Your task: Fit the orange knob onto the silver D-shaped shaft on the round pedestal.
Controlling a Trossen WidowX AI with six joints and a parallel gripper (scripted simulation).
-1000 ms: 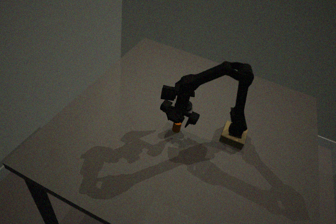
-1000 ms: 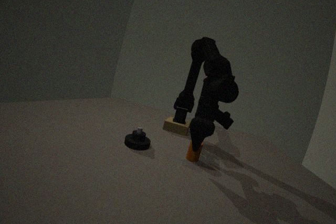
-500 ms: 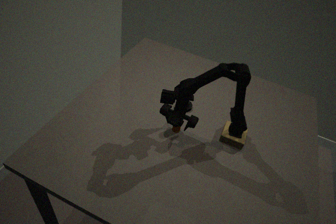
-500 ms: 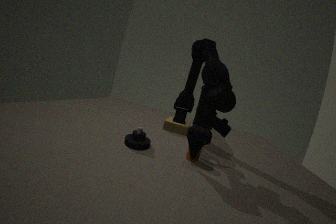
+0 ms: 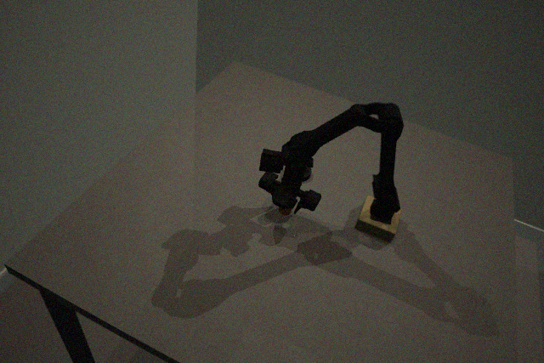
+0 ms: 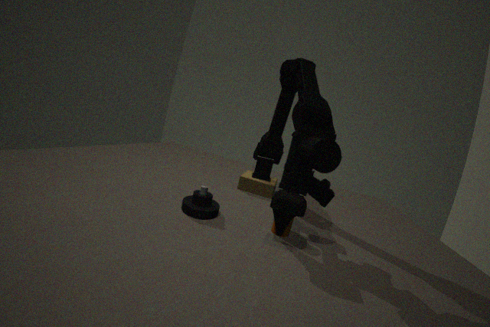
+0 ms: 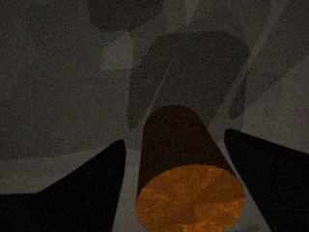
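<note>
The round black pedestal lies 1 cm behind my gripper tip, 19 cm to the right of it and 2 cm above it. Round my gripper tip: orange knob: 3 cm above.
</note>
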